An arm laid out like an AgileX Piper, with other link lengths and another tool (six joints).
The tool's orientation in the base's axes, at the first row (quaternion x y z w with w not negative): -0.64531, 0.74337, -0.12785, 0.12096
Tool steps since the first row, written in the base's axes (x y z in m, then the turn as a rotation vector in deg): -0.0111, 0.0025, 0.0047, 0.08, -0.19, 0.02; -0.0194, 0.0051, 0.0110, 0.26, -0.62, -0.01; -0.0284, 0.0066, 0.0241, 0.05, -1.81, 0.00; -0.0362, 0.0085, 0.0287, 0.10, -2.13, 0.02; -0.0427, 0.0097, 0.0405, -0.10, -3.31, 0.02; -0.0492, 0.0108, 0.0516, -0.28, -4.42, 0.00; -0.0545, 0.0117, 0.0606, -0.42, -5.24, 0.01; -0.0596, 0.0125, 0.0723, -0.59, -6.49, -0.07; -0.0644, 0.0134, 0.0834, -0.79, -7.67, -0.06
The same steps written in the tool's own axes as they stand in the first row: -0.0010, 0.0090, -0.0083, 0.18, -0.11, 0.02; -0.0025, 0.0149, -0.0172, 0.58, -0.32, 0.12; -0.0030, 0.0189, -0.0326, 1.79, -0.29, 0.08; -0.0039, 0.0248, -0.0397, 2.10, -0.39, 0.09; -0.0043, 0.0269, -0.0530, 3.29, -0.36, 0.06; -0.0047, 0.0293, -0.0657, 4.42, -0.33, 0.05; -0.0050, 0.0312, -0.0760, 5.25, -0.32, 0.02; -0.0052, 0.0320, -0.0888, 6.51, -0.30, 0.08; -0.0056, 0.0327, -0.1009, 7.71, -0.28, 0.04
